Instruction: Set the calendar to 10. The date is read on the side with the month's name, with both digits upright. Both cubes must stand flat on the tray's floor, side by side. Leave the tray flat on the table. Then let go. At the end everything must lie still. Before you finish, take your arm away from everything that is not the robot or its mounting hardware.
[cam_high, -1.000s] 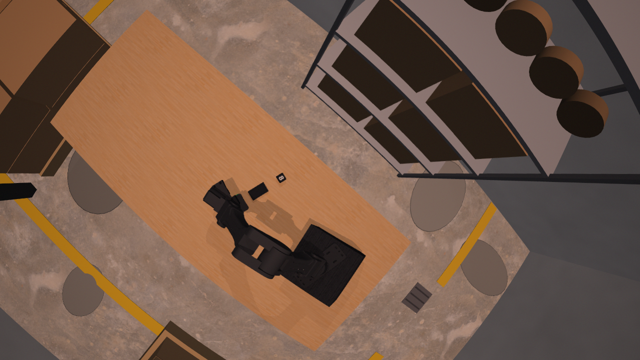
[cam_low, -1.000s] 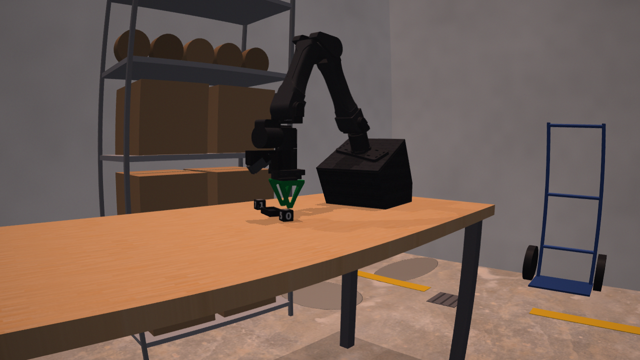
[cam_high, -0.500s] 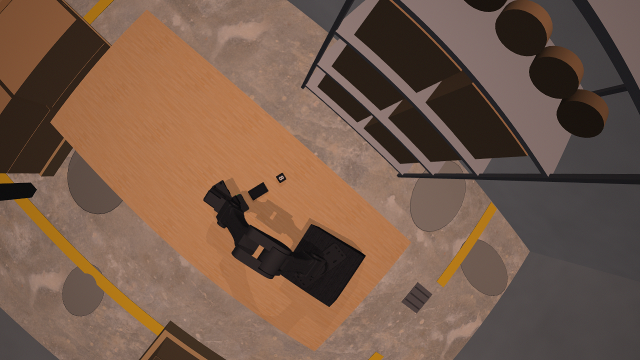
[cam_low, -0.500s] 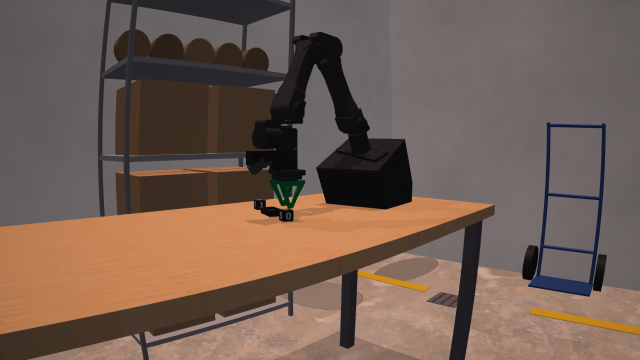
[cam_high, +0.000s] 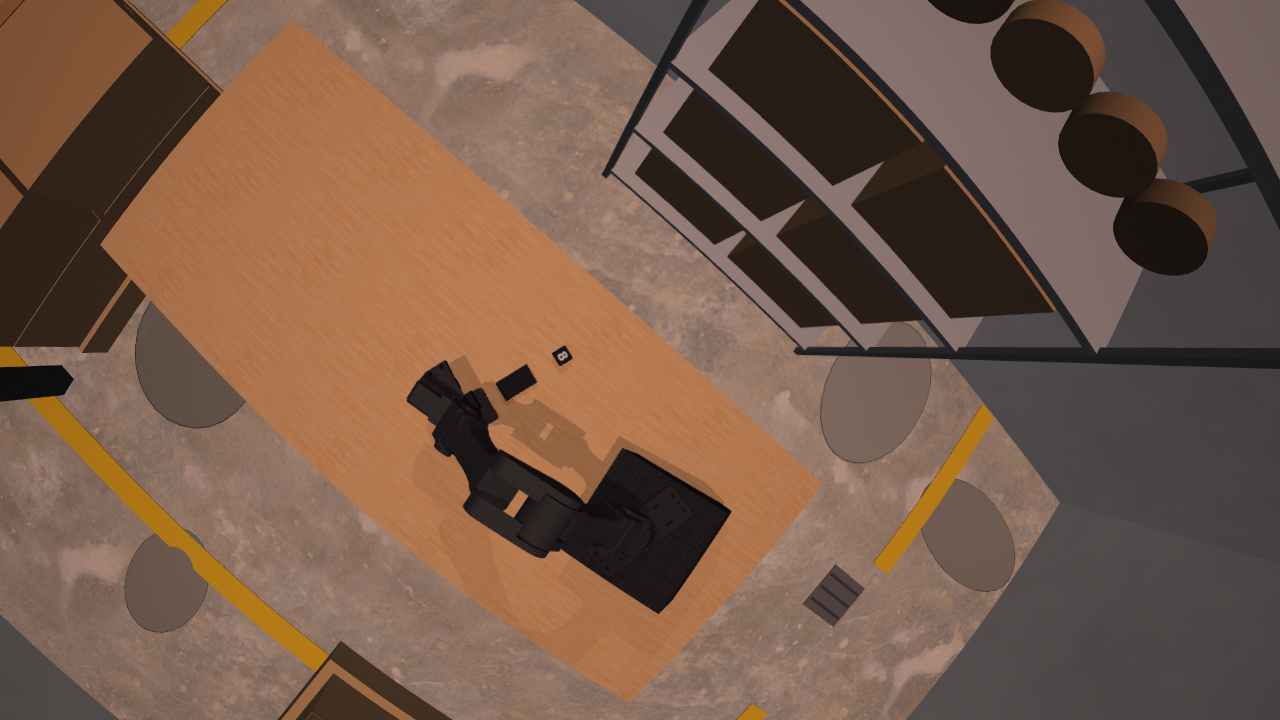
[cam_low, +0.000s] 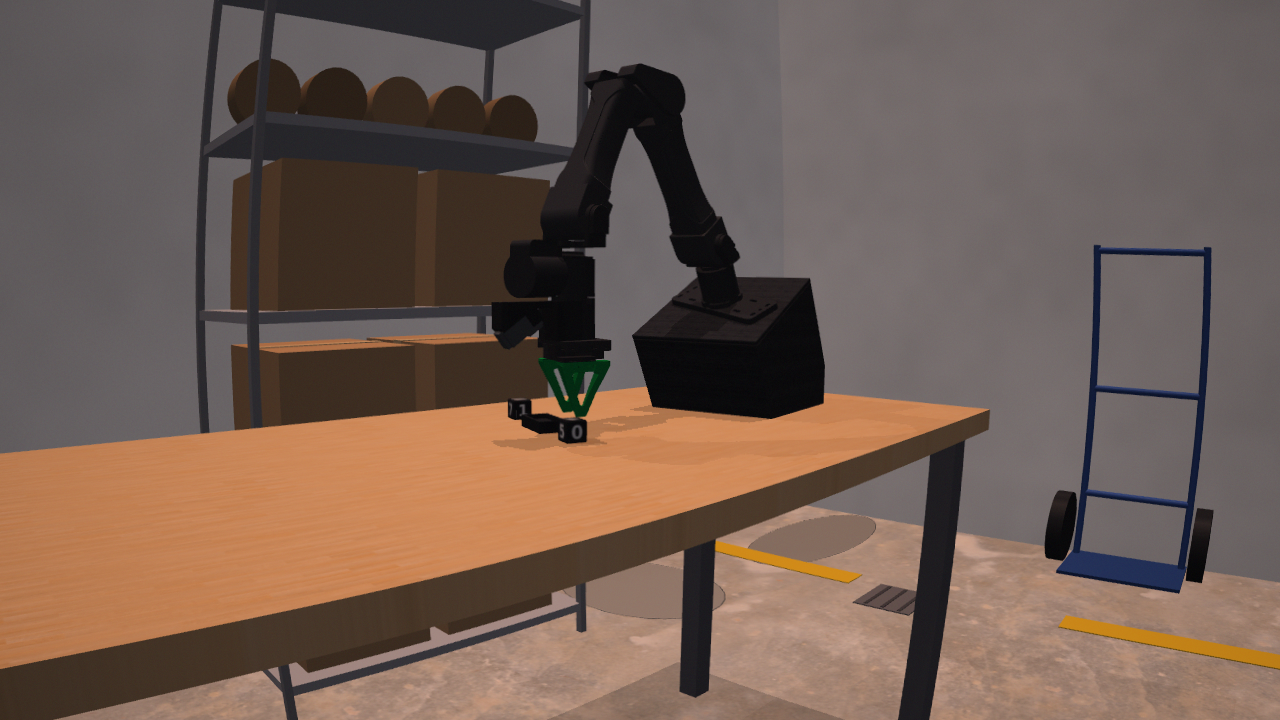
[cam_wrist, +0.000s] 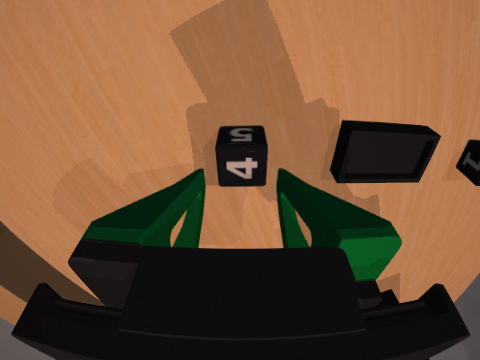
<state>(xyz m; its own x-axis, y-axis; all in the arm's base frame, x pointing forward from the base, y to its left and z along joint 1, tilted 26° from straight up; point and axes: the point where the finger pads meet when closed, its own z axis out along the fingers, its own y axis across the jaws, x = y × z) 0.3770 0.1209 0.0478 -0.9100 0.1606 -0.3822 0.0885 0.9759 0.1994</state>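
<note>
The black tray is 110 mm to the right of my hand, 40 mm below it and 10 mm behind it.
</note>
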